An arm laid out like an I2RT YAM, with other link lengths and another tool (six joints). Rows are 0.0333 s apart.
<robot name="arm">
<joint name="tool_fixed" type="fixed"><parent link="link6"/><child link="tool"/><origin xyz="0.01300 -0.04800 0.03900" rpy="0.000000 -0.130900 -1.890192"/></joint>
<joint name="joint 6" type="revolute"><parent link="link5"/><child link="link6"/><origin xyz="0.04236 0.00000 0.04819" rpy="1.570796 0.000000 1.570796"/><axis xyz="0 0 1"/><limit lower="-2.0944" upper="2.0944"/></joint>
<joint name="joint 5" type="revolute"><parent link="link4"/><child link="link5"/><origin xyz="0.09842 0.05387 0.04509" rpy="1.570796 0.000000 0.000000"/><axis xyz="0 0 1"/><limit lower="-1.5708" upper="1.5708"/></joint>
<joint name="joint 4" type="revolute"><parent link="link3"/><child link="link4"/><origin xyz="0.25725 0.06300 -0.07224"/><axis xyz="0 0 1"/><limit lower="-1.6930" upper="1.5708"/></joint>
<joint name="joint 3" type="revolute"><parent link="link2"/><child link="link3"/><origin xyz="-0.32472 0.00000 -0.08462" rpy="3.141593 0.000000 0.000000"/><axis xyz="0 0 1"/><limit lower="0.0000" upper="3.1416"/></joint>
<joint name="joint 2" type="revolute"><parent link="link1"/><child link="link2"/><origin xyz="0.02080 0.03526 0.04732" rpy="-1.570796 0.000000 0.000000"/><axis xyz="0 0 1"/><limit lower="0.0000" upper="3.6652"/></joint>
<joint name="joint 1" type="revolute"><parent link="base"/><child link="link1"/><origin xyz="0.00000 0.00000 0.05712"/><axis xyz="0 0 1"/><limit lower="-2.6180" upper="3.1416"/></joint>
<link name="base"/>
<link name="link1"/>
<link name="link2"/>
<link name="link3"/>
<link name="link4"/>
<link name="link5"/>
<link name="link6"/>
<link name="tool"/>
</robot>
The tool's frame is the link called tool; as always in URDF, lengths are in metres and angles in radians.
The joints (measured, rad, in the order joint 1, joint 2, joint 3, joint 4, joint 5, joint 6), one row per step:
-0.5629 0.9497 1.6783 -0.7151 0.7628 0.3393
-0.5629 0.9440 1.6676 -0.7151 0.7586 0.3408
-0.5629 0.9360 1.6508 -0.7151 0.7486 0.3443
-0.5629 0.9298 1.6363 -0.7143 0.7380 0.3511
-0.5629 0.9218 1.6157 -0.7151 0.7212 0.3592
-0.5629 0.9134 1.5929 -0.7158 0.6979 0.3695
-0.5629 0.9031 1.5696 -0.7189 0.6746 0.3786
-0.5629 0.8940 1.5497 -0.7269 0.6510 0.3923
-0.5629 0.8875 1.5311 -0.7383 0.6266 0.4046
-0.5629 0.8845 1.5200 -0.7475 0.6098 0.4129
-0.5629 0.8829 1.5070 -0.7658 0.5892 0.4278
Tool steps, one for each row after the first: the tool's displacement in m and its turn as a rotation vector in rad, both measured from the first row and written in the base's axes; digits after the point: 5 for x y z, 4 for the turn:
0.00016 0.00005 -0.00256 0.0030 0.0028 0.0042
0.00107 -0.00018 -0.00674 0.0085 0.0069 0.0142
0.00215 -0.00059 -0.01046 0.0143 0.0066 0.0248
0.00430 -0.00142 -0.01612 0.0239 0.0101 0.0415
0.00719 -0.00244 -0.02256 0.0355 0.0127 0.0646
0.00946 -0.00299 -0.02938 0.0478 0.0171 0.0876
0.01149 -0.00350 -0.03625 0.0636 0.0192 0.1106
0.01450 -0.00450 -0.04359 0.0824 0.0262 0.1340
0.01682 -0.00532 -0.04854 0.0964 0.0320 0.1500
0.02028 -0.00685 -0.05595 0.1208 0.0412 0.1688

